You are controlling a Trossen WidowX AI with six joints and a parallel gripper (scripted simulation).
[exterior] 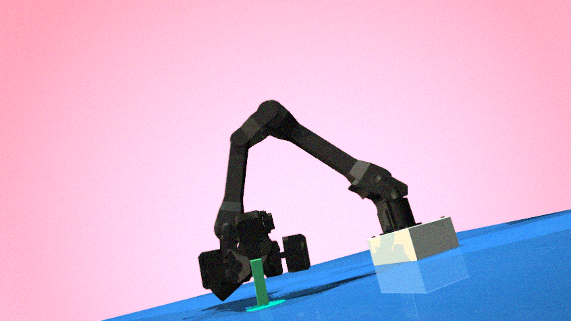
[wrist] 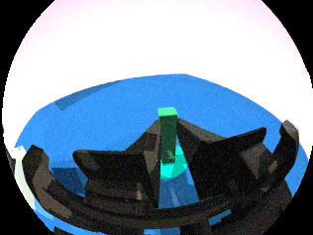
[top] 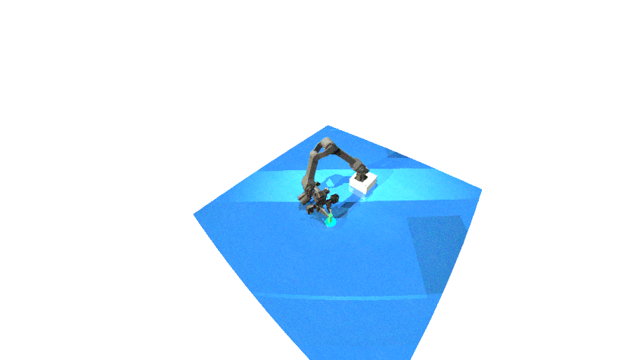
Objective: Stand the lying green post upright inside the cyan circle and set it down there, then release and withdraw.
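Now: gripper tip 20 mm above the green post. Also, from my gripper tip: cyan circle (60 mm below).
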